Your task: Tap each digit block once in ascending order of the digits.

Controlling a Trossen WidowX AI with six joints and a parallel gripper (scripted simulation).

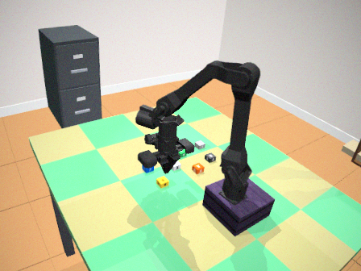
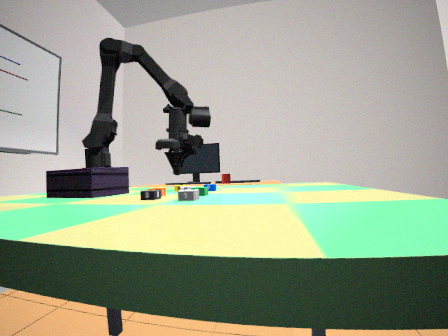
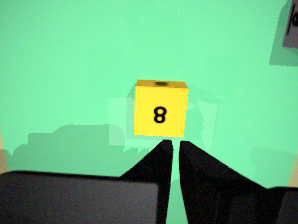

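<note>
My gripper tip is 10 mm short of the yellow block, 10 mm to the right of it and 40 mm above it. Round my gripper tip: orange block 10 mm behind, 150 mm to the right, 40 mm below; white block 60 mm ahead, 90 mm to the right, 40 mm below; blue block 100 mm ahead, 40 mm below.
</note>
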